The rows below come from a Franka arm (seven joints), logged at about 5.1 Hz.
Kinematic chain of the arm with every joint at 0, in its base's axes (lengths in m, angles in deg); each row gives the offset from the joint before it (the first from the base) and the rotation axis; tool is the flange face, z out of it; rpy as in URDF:
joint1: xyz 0 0 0.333 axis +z
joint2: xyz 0 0 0 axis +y
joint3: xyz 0 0 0.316 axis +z
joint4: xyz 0.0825 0 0 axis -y
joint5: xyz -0.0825 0 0.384 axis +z
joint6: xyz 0 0 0 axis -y
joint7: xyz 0.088 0 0 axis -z
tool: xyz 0 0 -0.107 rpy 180 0 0
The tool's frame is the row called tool.
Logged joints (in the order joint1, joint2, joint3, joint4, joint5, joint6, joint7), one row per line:
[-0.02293, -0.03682, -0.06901, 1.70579, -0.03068, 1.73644, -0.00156]
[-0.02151, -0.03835, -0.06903, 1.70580, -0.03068, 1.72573, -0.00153]
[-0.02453, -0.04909, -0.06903, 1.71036, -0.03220, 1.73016, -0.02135]
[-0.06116, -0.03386, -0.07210, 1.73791, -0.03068, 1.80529, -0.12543]
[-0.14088, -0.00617, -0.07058, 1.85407, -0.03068, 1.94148, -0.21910]
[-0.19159, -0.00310, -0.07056, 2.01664, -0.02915, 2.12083, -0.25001]
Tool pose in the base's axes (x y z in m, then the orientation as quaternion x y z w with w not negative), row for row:
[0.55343, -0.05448, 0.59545, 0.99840, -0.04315, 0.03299, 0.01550]
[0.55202, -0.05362, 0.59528, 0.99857, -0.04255, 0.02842, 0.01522]
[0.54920, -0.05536, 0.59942, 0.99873, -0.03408, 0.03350, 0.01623]
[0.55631, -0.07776, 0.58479, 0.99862, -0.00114, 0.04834, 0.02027]
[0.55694, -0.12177, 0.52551, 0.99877, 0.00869, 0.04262, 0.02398]
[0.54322, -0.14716, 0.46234, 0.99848, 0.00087, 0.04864, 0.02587]
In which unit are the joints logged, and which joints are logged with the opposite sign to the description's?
The joints are logged in radians. Opposite sign: joint4.
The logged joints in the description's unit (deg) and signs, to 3 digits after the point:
[-1.314, -2.110, -3.954, -97.735, -1.758, 99.491, -0.089]
[-1.232, -2.197, -3.955, -97.735, -1.758, 98.877, -0.088]
[-1.405, -2.813, -3.955, -97.996, -1.845, 99.131, -1.223]
[-3.504, -1.940, -4.131, -99.575, -1.758, 103.435, -7.187]
[-8.072, -0.354, -4.044, -106.230, -1.758, 111.239, -12.554]
[-10.977, -0.178, -4.043, -115.545, -1.670, 121.515, -14.325]

